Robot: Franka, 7 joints.
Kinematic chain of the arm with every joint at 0, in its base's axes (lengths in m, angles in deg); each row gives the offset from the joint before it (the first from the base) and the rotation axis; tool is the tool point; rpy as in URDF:
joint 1: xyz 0 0 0.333 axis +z
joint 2: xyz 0 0 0 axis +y
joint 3: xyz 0 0 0.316 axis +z
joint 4: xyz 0.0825 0 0 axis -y
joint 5: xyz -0.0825 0 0.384 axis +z
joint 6: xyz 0 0 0 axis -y
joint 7: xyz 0.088 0 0 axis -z
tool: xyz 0 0 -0.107 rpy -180 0 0
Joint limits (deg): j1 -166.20..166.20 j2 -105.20..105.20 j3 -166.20..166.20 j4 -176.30..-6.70 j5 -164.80..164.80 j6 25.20..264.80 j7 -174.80..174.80
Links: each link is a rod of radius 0.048 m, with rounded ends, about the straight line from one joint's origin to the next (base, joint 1, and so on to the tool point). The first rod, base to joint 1, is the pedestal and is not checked.
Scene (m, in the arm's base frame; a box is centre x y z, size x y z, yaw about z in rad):
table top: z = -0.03
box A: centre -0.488 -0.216 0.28 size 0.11 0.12 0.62 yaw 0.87
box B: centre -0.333 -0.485 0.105 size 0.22 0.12 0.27 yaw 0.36
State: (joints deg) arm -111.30 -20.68 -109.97 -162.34 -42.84 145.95 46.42
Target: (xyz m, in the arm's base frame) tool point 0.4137 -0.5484 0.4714
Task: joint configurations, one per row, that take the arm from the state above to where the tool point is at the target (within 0.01 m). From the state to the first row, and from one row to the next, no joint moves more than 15 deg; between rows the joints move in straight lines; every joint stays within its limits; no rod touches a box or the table.
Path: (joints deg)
1: -101.70 -20.16 -101.84 -162.65 -30.53 139.02 43.86
2: -92.11 -19.63 -93.70 -162.96 -18.22 132.09 41.30
3: -82.51 -19.11 -85.57 -163.28 -5.91 125.15 38.74
4: -72.92 -18.58 -77.44 -163.59 6.40 118.22 36.18
5: -63.32 -18.06 -69.30 -163.90 18.71 111.29 33.61
6: -56.26 -10.38 -61.77 -151.11 6.56 121.50 36.18
7: -49.19 -2.70 -54.25 -138.33 -5.59 131.71 38.74
8: -42.13 4.98 -46.72 -125.54 -17.74 141.93 41.30
9: -35.07 12.66 -39.19 -112.75 -29.88 152.14 43.86
10: -28.00 20.33 -31.66 -99.96 -42.03 162.36 46.42

